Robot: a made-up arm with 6 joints.
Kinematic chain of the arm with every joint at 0, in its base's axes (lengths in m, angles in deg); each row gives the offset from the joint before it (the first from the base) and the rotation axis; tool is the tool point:
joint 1: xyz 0 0 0.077 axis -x
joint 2: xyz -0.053 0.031 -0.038 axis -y
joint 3: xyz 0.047 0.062 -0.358 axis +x
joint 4: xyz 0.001 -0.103 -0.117 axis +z
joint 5: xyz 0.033 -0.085 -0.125 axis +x
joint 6: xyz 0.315 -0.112 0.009 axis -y
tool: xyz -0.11 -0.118 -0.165
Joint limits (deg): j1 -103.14..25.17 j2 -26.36..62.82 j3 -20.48..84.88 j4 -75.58..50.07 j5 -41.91..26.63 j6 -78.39..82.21
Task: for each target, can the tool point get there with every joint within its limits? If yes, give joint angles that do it. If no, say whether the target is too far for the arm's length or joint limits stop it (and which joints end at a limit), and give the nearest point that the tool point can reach.
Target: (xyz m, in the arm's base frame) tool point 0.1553 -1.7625 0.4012
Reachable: no: too far | nearest point 0.1636 -0.8193 -0.0603 | short by 1.050 m
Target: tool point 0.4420 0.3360 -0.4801
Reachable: yes | joints -59.94 30.23 0.94 -7.60 21.31 -47.95
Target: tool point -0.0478 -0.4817 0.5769
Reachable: no: joint limits stop it (at a limit: joint 1, joint 2, joint 3, joint 5, joint 6) | nearest point 0.2970 -0.5449 0.3492 | short by 0.418 m
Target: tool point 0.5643 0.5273 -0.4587
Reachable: yes | joints -26.81 15.57 36.78 37.89 12.49 3.59
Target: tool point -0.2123 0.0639 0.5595
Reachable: no: joint limits stop it (at a limit: joint 1, joint 2, joint 3, joint 4, joint 5) | nearest point -0.5336 0.4788 0.6306 | short by 0.530 m
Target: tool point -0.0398 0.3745 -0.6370
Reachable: yes | joints -29.05 -2.52 61.15 -29.65 -28.14 -65.11
